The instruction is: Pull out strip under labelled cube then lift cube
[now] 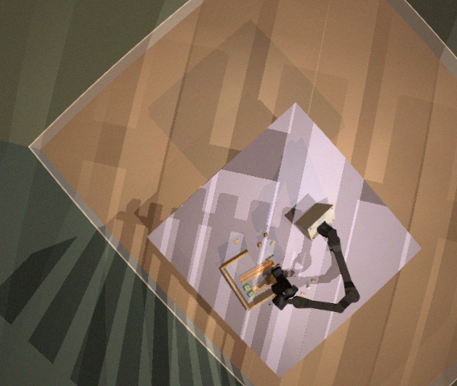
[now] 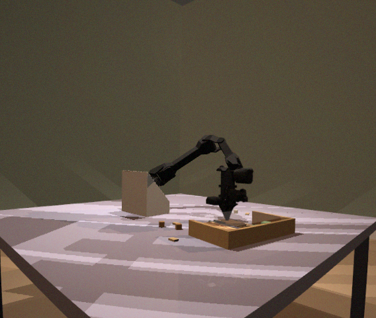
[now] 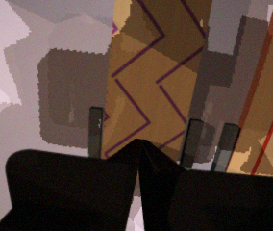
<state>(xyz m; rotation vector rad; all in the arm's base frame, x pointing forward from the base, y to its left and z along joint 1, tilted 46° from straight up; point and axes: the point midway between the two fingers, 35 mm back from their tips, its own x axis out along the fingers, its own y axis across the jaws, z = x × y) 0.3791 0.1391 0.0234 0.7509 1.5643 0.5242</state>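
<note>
Right now my gripper tip is 100 mm short of the purple zigzag strip and 20 mm to the left of it.
</note>
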